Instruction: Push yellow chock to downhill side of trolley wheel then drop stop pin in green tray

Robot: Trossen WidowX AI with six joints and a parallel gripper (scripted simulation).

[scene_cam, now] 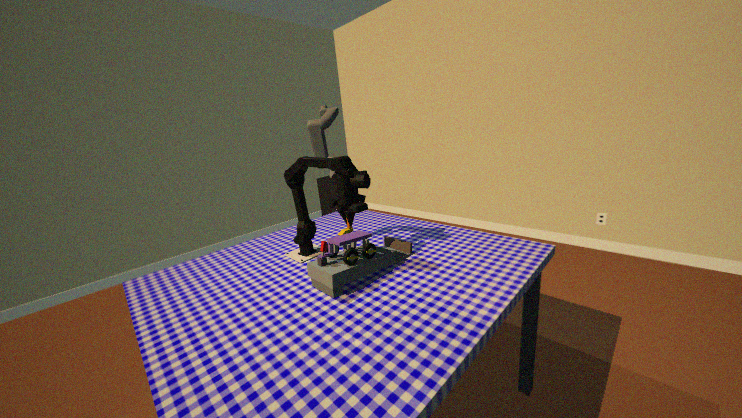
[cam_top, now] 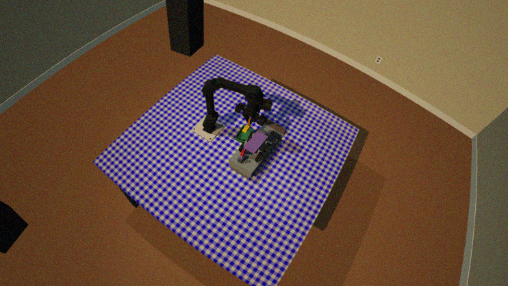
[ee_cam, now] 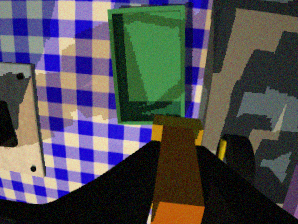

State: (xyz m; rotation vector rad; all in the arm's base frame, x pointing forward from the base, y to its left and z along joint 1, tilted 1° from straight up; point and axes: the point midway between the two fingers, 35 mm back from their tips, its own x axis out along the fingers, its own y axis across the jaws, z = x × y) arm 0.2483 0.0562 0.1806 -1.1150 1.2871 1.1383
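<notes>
My gripper tip is now 210 mm to the left of the red-headed stop pin, 60 mm short of it and 30 mm above it. Also, from my gripper tip: purple trolley: 100 mm to the right, 90 mm ahead, 40 mm below; yellow chock: 20 mm to the right, 10 mm below; green tray: 160 mm below, 30 mm behind, 10 mm to the left.
</notes>
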